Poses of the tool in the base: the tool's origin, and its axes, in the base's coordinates. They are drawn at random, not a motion.
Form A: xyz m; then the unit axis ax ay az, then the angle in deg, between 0 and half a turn.
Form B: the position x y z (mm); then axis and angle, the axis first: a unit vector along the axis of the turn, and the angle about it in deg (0 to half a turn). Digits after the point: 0 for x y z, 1 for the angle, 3 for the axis.
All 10 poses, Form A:
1: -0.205, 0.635, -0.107, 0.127, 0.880, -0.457, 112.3
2: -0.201, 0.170, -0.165, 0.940, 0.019, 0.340, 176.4
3: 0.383, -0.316, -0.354, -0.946, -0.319, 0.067, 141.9
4: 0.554, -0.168, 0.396, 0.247, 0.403, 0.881, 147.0
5: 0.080, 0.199, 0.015, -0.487, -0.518, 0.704, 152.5
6: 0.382, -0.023, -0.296, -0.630, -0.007, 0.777, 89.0
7: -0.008, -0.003, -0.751, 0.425, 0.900, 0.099, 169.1
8: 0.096, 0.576, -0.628, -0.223, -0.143, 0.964, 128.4
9: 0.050, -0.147, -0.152, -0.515, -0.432, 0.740, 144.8
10: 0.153, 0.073, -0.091, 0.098, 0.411, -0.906, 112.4
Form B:
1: -205, 635, -107, 0.127, 0.880, -0.457, 112.3
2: -201, 170, -165, 0.940, 0.019, 0.340, 176.4
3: 383, -316, -354, -0.945, -0.319, 0.067, 141.9
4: 554, -168, 396, 0.247, 0.403, 0.881, 147.0
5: 80, 199, 15, -0.487, -0.518, 0.704, 152.5
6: 382, -23, -296, -0.630, -0.007, 0.777, 89.0
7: -8, -3, -751, 0.425, 0.900, 0.099, 169.1
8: 96, 576, -628, -0.223, -0.143, 0.964, 128.4
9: 50, -147, -152, -0.515, -0.432, 0.740, 144.8
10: 153, 73, -91, 0.098, 0.411, -0.906, 112.4
